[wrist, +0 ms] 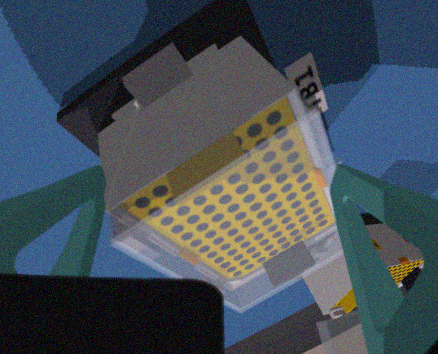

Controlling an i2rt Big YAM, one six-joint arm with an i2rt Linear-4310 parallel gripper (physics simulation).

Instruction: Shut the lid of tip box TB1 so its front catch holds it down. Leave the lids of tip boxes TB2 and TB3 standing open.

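Frame: origin at the arm's base, x down, y left, z ahead, level; centimetres.
Where they show: gripper, between the fingertips: (218,177).
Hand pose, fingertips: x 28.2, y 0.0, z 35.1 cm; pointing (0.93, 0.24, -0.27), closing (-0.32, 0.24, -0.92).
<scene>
Each offset is from my fingertips to the top centre of the thing. "pt": to the spot under its first point. Level surfaces: height alone.
Tip box TB1 @(dx -1.7, dy +3.8, dz -2.0 cm) (165,120) fills the middle of the wrist view, with a grey body, a yellow rack (227,212) with dark holes, and a tag @(pt dx +5.9, dy +1.9, dz -7.3 cm) (306,82) at the upper right. Its clear lid @(pt dx -1.7, dy +8.9, dz +1.6 cm) (239,301) shows over the rack; whether the catch holds it cannot be told. A grey tab @(pt dx +4.2, dy -3.0, dz +0.6 cm) (157,75) shows at the body's upper left and a grey patch (289,263) at the lower edge. My gripper (218,177) is open and empty, its green fingertips appearing on either side of TB1. Another tip box @(dx -0.5, dy +26.2, dz -13.1 cm) (327,282) is partly hidden behind the right finger, with a clear panel @(pt dx -1.6, dy +28.4, dz -4.5 cm) (325,332) below it.
A black base @(pt dx +5.3, dy -1.7, dz +5.2 cm) (77,127) shows behind TB1 at the upper left. The blue surface @(dx +6.1 cm) (30,150) surrounds the box, with dark shadows at the top. A dark grey strip (272,327) and a beige area (340,344) lie at the bottom. A black shape (110,315) covers the lower left.
</scene>
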